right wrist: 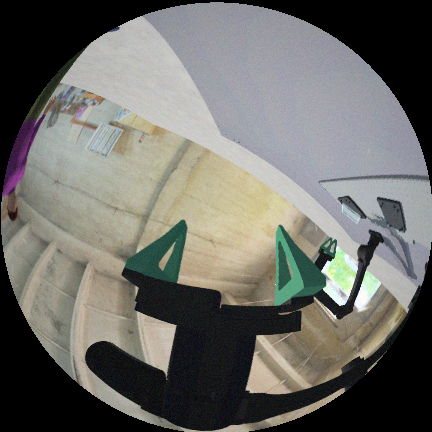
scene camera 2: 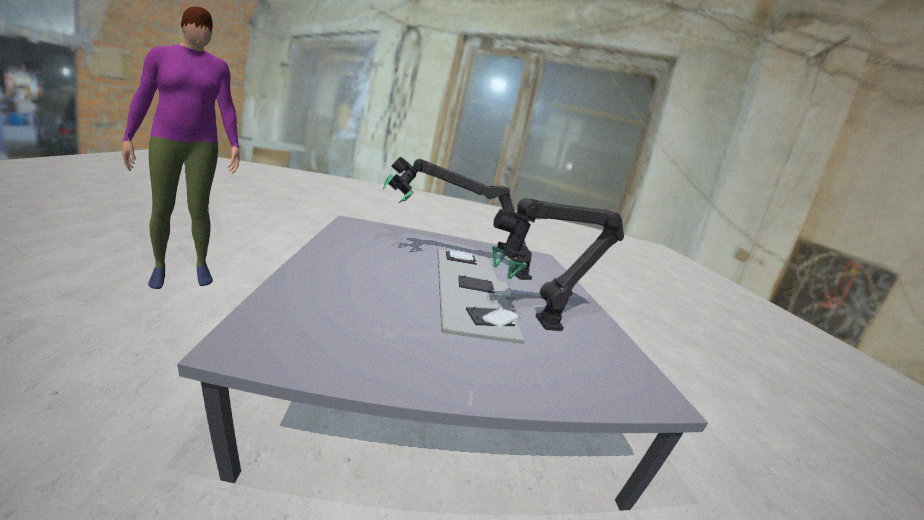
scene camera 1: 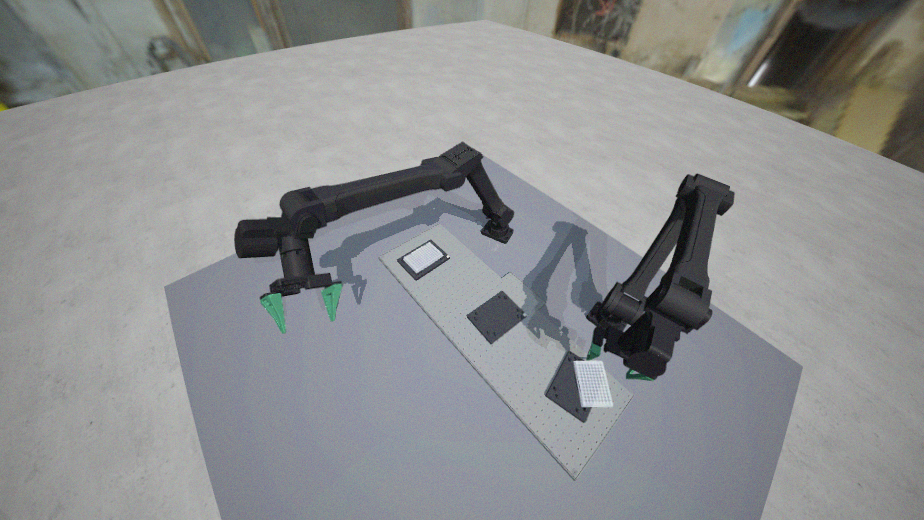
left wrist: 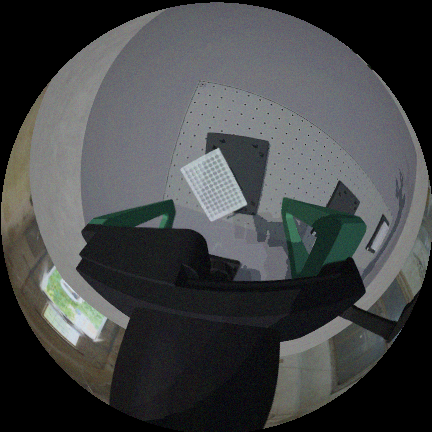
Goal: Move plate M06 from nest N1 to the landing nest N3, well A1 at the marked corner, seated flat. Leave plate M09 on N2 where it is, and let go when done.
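A white well plate lies askew, turned against the dark nest under it and overhanging its edge; it is not seated. Another white plate sits squarely on the far nest. The middle nest is empty. Nest labels, plate labels and the A1 mark are not legible. My left gripper is open and empty, above and beside the askew plate. My right gripper is open and empty, high and away from the plates.
The three nests stand in a row on a grey perforated board on the table. The right arm reaches past the far nest's end of the board. A person stands beyond the table at the left in scene camera 2.
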